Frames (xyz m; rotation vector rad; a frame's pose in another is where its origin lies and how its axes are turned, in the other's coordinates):
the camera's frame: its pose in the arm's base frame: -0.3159 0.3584 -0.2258 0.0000 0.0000 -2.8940
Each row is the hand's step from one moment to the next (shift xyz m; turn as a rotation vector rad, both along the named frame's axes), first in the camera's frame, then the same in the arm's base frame.
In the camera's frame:
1: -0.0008 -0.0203 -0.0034 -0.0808 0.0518 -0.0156
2: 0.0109 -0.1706 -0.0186 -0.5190 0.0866 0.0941
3: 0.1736 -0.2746 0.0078 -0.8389 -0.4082 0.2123
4: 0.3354 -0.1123 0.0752 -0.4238 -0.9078 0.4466
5: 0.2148 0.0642 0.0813 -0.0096 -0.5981 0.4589
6: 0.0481 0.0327 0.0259 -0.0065 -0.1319 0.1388
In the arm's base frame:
1: -0.0042 0.0199 -0.0034 0.0910 -0.0304 -0.0156
2: -0.0524 0.1627 -0.0186 0.5244 0.0432 0.0941
3: -0.2356 0.2237 0.0078 0.7133 0.6013 0.2123
4: -0.3527 0.0267 0.0752 0.1884 0.9840 0.4466
5: -0.1925 -0.1149 0.0813 -0.1373 0.5822 0.4589
6: -0.0386 -0.0435 0.0259 -0.0260 0.1295 0.1388

